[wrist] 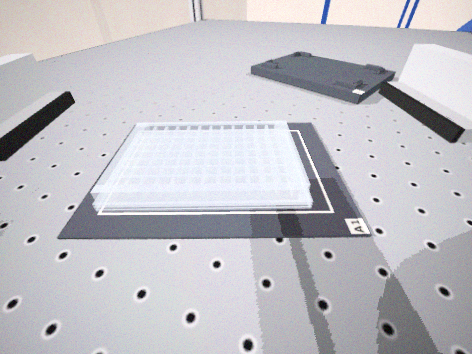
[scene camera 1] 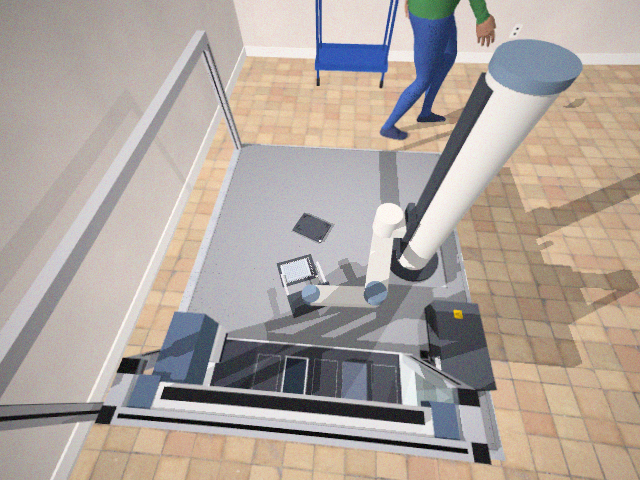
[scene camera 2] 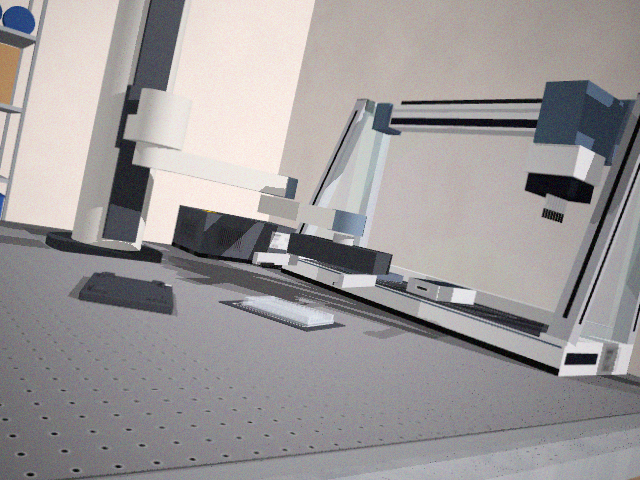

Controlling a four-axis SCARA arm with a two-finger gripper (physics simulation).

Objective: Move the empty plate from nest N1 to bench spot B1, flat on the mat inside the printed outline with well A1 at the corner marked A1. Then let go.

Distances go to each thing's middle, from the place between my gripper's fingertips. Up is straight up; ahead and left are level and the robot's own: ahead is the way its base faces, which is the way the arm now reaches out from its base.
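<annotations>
There's the clear well plate (scene camera 2: 303,315), and I can see my gripper 2 cm to the left of it, 3 cm short of it and 7 cm above it. The dark nest (scene camera 2: 106,288) is 27 cm to the right of my hand, 3 cm behind it and 7 cm below it.
</annotations>
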